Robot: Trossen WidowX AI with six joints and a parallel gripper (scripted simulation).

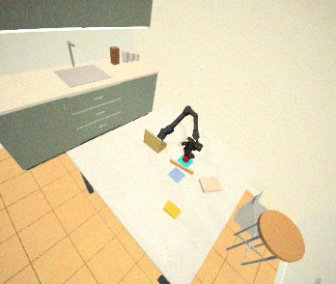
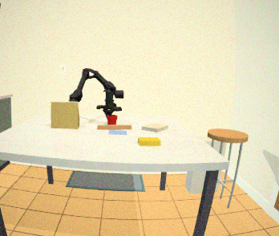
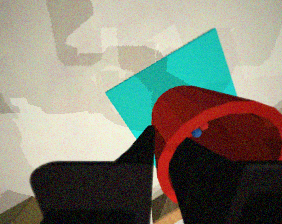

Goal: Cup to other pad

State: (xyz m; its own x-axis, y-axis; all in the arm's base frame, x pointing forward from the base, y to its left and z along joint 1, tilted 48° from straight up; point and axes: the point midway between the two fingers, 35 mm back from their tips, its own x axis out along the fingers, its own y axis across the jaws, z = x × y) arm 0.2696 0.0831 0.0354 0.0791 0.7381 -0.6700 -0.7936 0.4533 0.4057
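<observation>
The red cup is 20 mm to the right of my gripper tip and 20 mm ahead of it. The rest, counted from my gripper tip: teal pad: 50 mm below, 20 mm to the right, 20 mm ahead; blue marble: 40 mm to the right, 20 mm below, 20 mm ahead; wooden bar: 110 mm to the right, 40 mm below, 30 mm ahead.
</observation>
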